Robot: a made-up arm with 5 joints.
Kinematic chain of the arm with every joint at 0, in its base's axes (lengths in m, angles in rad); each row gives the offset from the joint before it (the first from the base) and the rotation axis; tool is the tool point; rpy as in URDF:
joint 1: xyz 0 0 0.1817 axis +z
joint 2: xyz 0 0 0 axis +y
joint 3: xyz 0.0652 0 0.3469 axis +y
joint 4: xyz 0.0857 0 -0.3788 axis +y
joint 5: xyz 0.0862 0 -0.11 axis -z
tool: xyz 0 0 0 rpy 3.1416 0 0
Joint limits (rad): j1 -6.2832..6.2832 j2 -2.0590..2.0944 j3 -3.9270..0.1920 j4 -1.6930..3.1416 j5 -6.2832..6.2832
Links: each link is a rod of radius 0.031 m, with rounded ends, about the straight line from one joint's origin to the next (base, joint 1, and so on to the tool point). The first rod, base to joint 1, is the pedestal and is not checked.
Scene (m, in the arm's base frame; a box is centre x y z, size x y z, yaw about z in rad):
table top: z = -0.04
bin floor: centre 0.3 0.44 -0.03 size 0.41 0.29 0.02 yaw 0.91
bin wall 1: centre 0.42 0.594 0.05 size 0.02 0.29 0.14 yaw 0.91
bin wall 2: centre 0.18 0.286 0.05 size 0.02 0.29 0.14 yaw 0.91
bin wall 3: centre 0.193 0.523 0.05 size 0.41 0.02 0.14 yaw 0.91
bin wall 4: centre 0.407 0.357 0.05 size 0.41 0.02 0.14 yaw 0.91
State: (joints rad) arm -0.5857 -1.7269 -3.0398 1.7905 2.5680
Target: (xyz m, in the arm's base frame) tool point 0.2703 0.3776 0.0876
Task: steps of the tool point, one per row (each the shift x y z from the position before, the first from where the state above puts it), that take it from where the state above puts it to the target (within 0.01 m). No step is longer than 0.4 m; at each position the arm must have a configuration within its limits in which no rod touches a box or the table.
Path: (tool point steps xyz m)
1: 0.0034 -0.1652 0.3101
2: 0.1590 -0.1712 0.2427
3: 0.2704 -0.0998 0.1291
4: 0.2969 0.0103 -0.0044
5: 0.2325 0.1055 -0.1272
6: 0.1082 0.1417 -0.2125
7: -0.0243 0.1044 -0.2430
8: -0.1147 0.0134 -0.2159

